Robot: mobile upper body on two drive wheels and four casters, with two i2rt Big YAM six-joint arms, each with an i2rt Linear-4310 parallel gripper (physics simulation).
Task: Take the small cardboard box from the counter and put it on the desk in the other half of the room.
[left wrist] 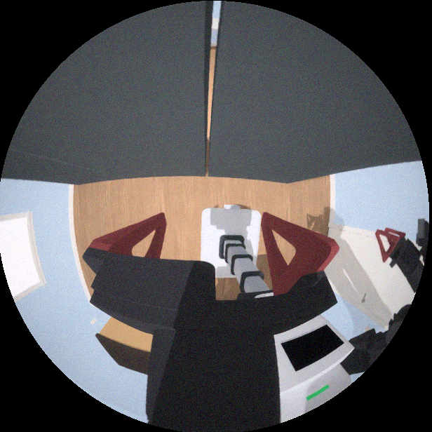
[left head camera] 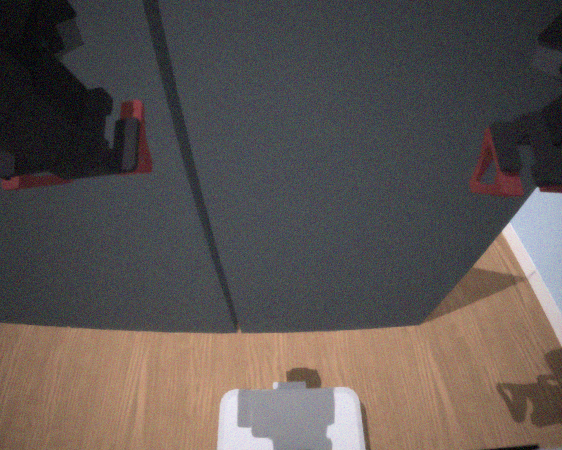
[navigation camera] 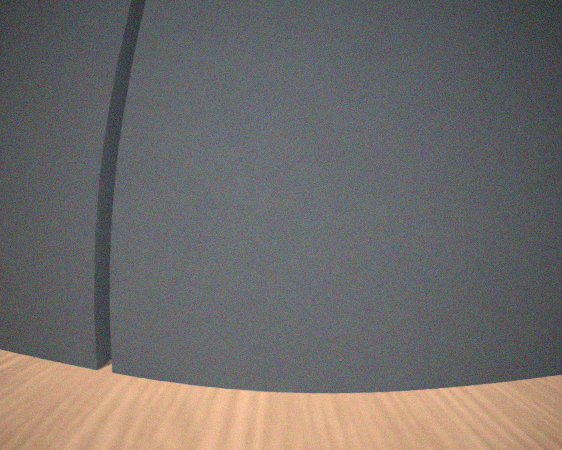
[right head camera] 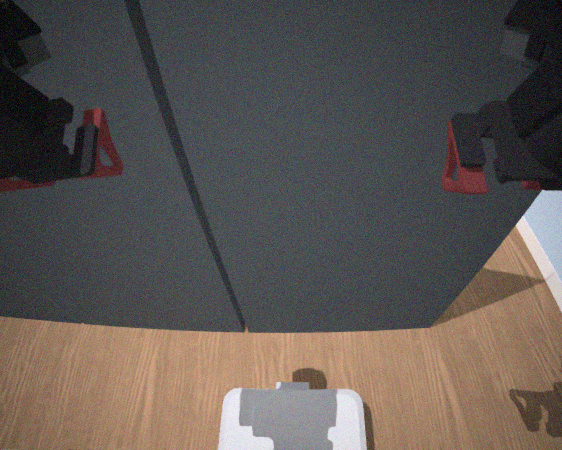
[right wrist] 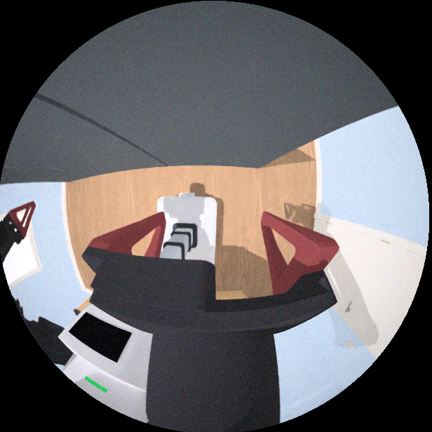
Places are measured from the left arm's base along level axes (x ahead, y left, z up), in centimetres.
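Where they show: left gripper, fingertip midpoint: (left head camera: 110, 171) (right head camera: 86, 174); right gripper, fingertip midpoint: (left head camera: 506, 186) (right head camera: 484, 183).
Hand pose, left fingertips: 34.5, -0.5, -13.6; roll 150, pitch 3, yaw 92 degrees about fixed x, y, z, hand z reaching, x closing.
Note:
After its pixels a point has its place, as x, y, z.
The small cardboard box does not show in these views. A piece of furniture with a tan top and dark brown side (left wrist: 127, 336) shows at the lower left of the left wrist view; I cannot tell whether it is the counter or the desk. My left gripper (left head camera: 75, 175) (left wrist: 213, 217) is open and empty, high above the floor in front of tall dark grey panels. My right gripper (right head camera: 500, 184) @[32.7, -44.9, -14.4] (right wrist: 213, 216) is open and empty, also in front of the panels, at the right of the head views.
Tall dark grey panels (left head camera: 325, 150) @[63.9, -29.2, -33.1] (right head camera: 325, 150) @[64.0, -31.0, -33.4] (left wrist: 310, 100) (right wrist: 210, 100) (navigation camera: 325, 200) @[63.9, -28.4, -115.2] stand close ahead, with a narrow dark gap between them. They end at the right, where wood floor (left head camera: 480, 295) @[79.1, -134.3, -141.0] and blue wall (left head camera: 545, 230) @[103.0, -174.1, -112.2] show. A white door (left wrist: 375, 270) (right wrist: 370, 260) stands at the right.

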